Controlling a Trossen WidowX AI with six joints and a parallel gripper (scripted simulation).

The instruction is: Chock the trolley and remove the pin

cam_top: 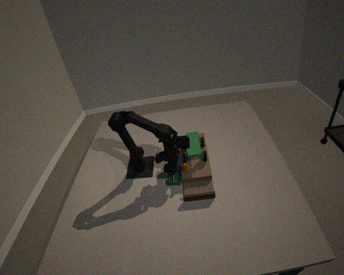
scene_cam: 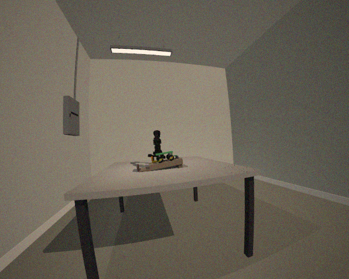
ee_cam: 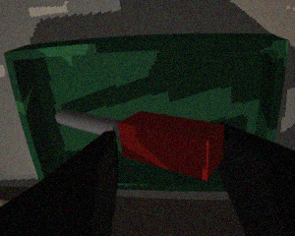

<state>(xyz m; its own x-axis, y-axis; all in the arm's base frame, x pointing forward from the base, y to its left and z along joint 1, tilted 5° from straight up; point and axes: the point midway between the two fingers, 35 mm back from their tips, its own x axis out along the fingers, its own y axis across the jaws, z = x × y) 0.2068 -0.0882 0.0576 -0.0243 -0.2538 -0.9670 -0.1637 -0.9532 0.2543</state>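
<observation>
Now: gripper tip 10 mm past the red-headed stop pin and 20 mm to the left of it. The rest, counted from my gripper tip: yellow chock: 70 mm ahead, 20 mm to the right, 50 mm above; then wooden ramp: 130 mm ahead, 70 mm to the left, 20 mm above; then green tray: 10 mm to the right, 40 mm below.
</observation>
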